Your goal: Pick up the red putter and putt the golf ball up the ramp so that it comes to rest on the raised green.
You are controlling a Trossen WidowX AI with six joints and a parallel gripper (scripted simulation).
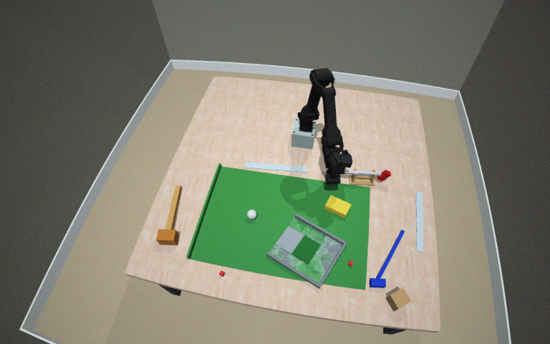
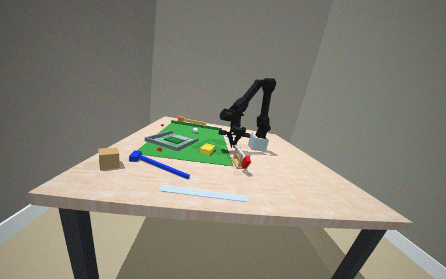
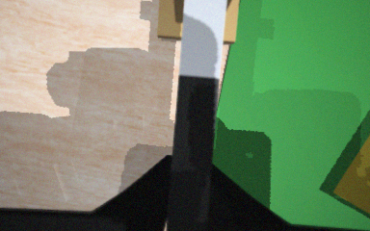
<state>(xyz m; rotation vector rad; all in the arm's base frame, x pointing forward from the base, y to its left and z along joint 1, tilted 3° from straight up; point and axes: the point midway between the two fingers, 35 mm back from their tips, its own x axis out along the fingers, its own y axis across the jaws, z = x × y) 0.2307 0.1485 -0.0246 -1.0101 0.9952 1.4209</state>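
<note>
Now: gripper tip 1 cm past the red putter, 11 cm to the right of it and 3 cm below it. Round my gripper tip: green mat 25 cm ahead, 20 cm to the right, 3 cm below; then wooden rack 1 cm behind, 13 cm to the left; then yellow block 15 cm ahead, 2 cm to the left, 2 cm below.
</note>
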